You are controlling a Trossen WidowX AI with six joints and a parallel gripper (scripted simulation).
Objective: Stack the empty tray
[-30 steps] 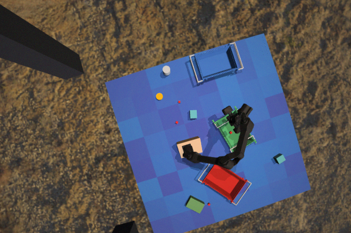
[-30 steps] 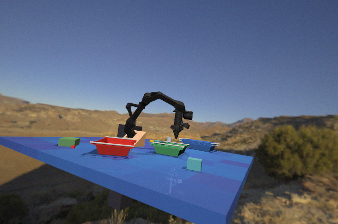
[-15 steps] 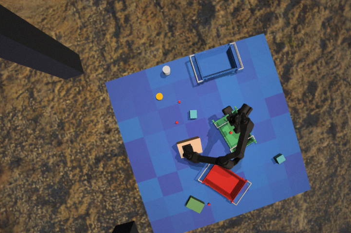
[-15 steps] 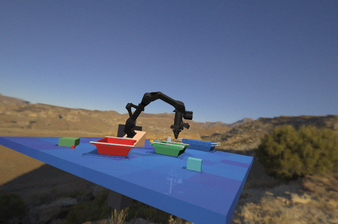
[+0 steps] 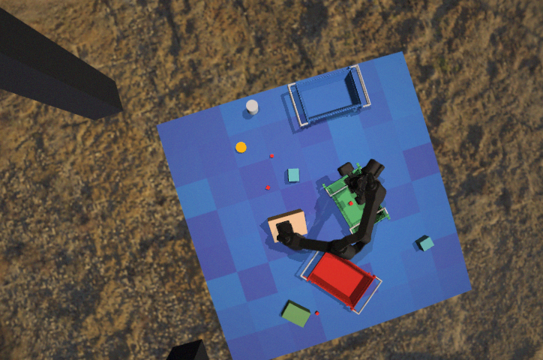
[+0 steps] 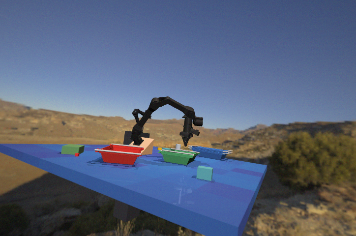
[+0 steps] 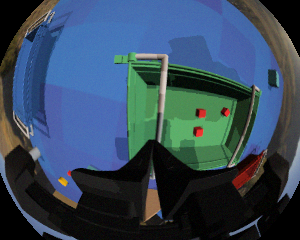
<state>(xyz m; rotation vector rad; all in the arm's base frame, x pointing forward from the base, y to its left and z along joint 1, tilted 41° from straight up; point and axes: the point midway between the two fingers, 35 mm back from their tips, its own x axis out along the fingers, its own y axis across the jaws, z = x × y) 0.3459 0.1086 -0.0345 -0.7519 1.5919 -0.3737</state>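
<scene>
My gripper tip is 43 cm to the left of the red tray, 15 cm past it and 5 cm above it. The rest, counted from my gripper tip: small red block (11 cm to the right, 8 cm below, 1 cm ahead); orange disc (43 cm behind, 31 cm to the left, 8 cm below); grey cylinder (48 cm to the left, 32 cm behind, 6 cm below).
</scene>
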